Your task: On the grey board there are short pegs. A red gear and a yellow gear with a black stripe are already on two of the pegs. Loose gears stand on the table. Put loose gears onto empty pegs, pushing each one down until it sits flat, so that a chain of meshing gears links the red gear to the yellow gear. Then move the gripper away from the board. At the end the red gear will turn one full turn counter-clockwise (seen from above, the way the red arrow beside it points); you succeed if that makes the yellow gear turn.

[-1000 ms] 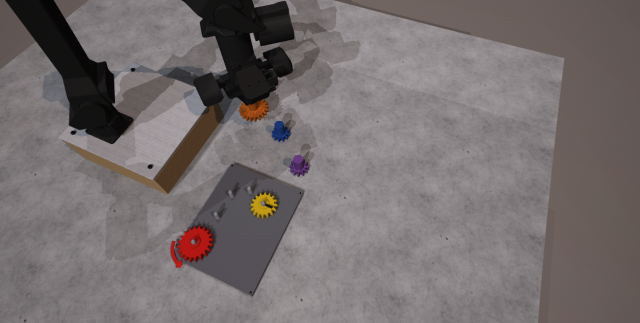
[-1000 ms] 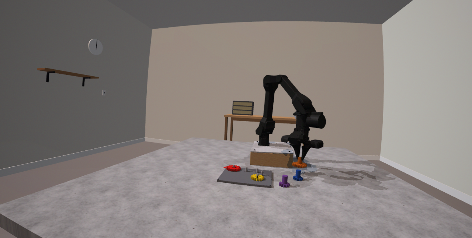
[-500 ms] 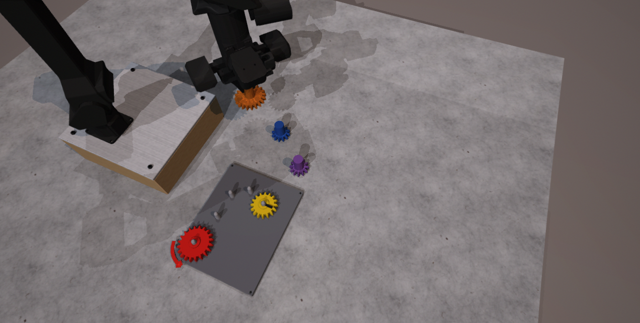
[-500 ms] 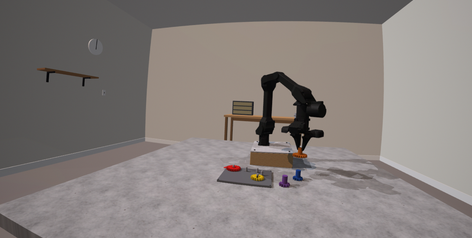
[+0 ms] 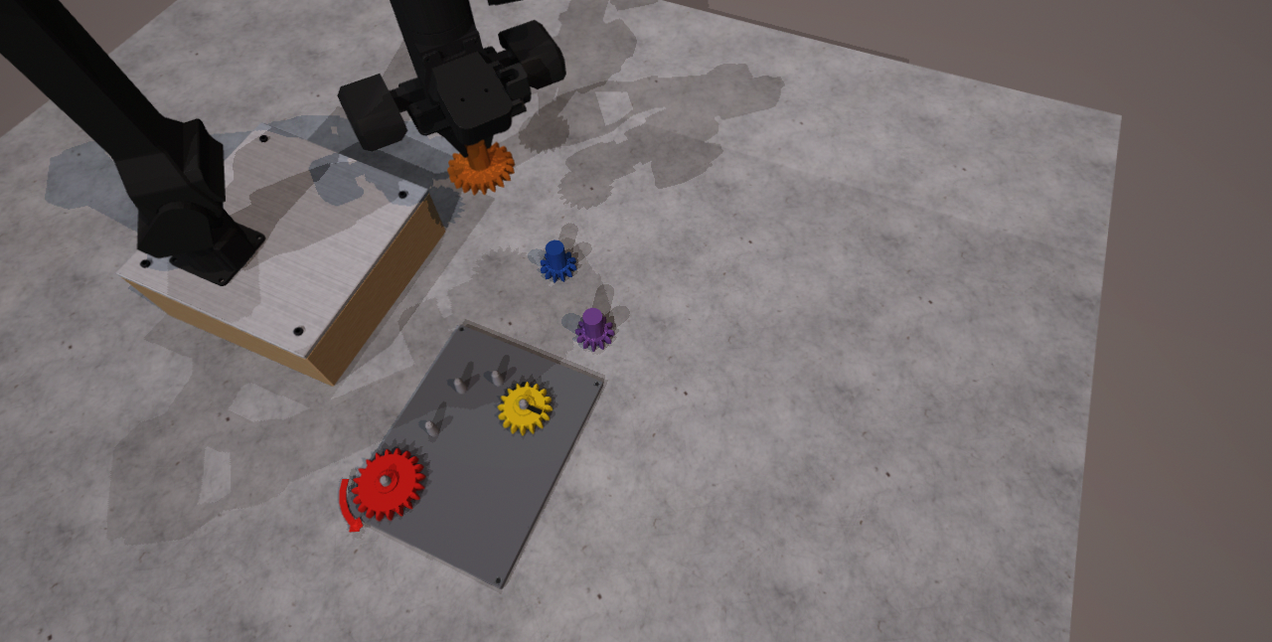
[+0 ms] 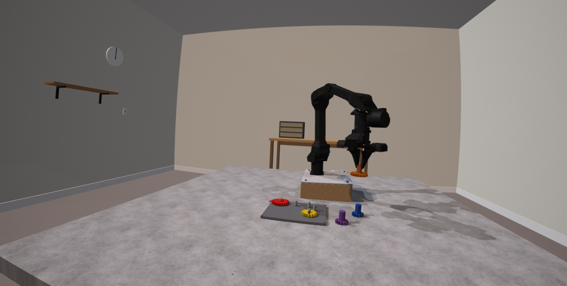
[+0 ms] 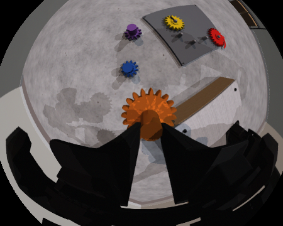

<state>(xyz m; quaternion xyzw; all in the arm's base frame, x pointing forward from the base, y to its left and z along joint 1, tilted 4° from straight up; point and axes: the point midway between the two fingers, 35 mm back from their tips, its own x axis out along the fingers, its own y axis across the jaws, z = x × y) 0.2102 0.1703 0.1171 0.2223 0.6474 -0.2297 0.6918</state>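
Right now my gripper tip is 150 mm short of the purple gear, 70 mm to the left of it and 140 mm above it. Also, from my gripper tip: yellow gear (120 mm ahead, 170 mm to the right, 140 mm below); orange gear (10 mm below); blue gear (70 mm ahead, 10 mm to the right, 140 mm below).
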